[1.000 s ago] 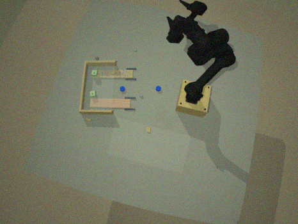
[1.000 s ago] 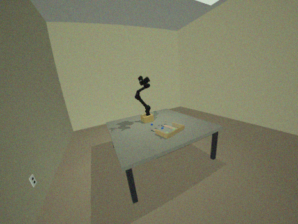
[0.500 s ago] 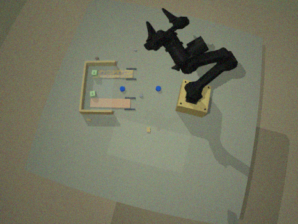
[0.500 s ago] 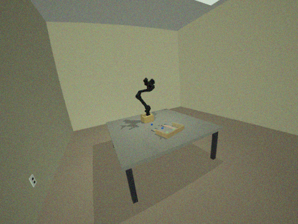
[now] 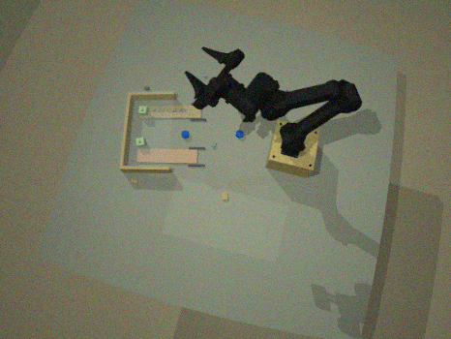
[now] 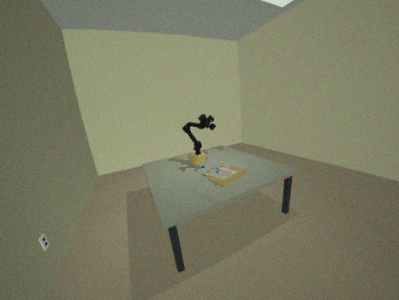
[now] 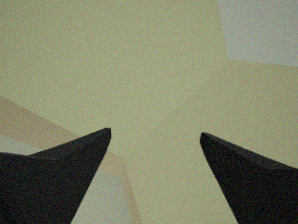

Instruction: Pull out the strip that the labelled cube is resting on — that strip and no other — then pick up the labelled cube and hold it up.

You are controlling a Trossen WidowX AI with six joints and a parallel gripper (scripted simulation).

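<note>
My gripper tip is 51 cm above the grey peg, 6 cm past it and 4 cm to the right of it.
</note>
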